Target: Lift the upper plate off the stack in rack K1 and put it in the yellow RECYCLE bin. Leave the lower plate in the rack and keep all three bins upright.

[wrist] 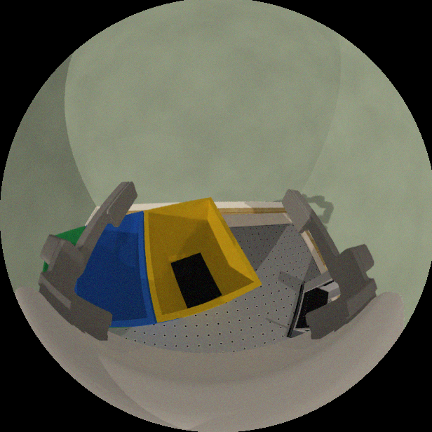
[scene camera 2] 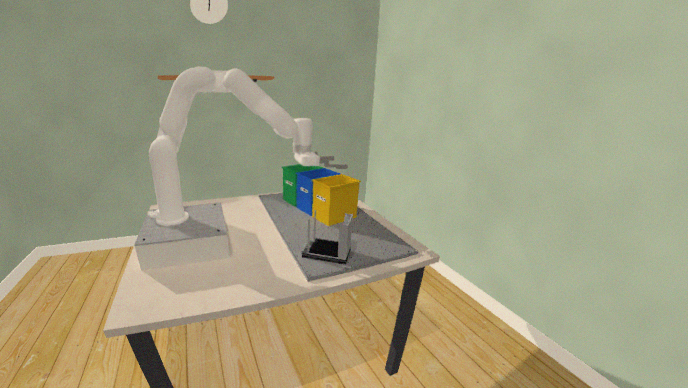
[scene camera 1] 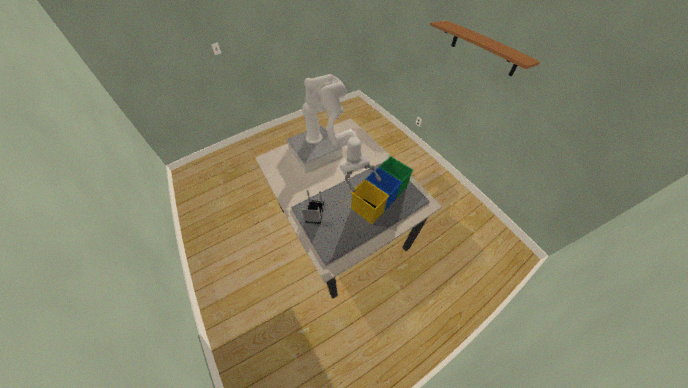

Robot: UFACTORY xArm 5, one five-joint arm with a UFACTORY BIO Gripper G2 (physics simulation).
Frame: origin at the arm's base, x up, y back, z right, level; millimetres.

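Seen in the pictures: hand, tool point: [scene camera 2: 335, 162] [scene camera 1: 365, 183]; arm's base, link origin: [scene camera 2: 172, 219] [scene camera 1: 314, 138].
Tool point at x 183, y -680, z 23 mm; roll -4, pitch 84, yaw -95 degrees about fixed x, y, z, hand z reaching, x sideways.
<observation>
Pixels of each thing's top centre, then the offset from my tool point to it. Level surfaces: height alone.
- yellow bin, top centre: [scene camera 2: 336, 180] [scene camera 1: 370, 193] dx -89, dy -22, dz -22 mm
- Rack K1, top centre: [scene camera 2: 328, 216] [scene camera 1: 312, 198] dx -120, dy +147, dz +265 mm
- blue bin, top centre: [scene camera 2: 318, 173] [scene camera 1: 383, 180] dx -89, dy +12, dz -151 mm
- green bin, top centre: [scene camera 2: 303, 167] [scene camera 1: 396, 168] dx -89, dy +46, dz -279 mm
- grey perforated mat, surface height: dx -268 mm
My gripper [scene camera 1: 365, 183] [scene camera 2: 339, 162] [wrist: 210, 197] is wide open and empty, over the bins, its fingertips above the yellow bin's rim. The yellow bin [scene camera 1: 361, 207] [scene camera 2: 341, 204] [wrist: 235, 250] stands upright. A black plate [scene camera 1: 370, 203] [wrist: 196, 281] lies low inside it; scene camera 2 does not show it, as the bin's wall hides it. Rack K1 [scene camera 1: 313, 216] [scene camera 2: 344, 241] [wrist: 296, 310] stands on the grey mat. A black plate [scene camera 2: 324, 248] [wrist: 315, 304] lies low in the rack, partly behind a finger in the wrist view.
The blue bin [scene camera 1: 392, 194] [scene camera 2: 304, 198] [wrist: 112, 280] stands upright right beside the yellow one, and the green bin [scene camera 1: 406, 184] [scene camera 2: 289, 188] [wrist: 70, 234] stands upright beyond it. The grey perforated mat [scene camera 1: 345, 240] [scene camera 2: 380, 245] [wrist: 200, 332] lies under bins and rack. The rack has thin upright posts.
</observation>
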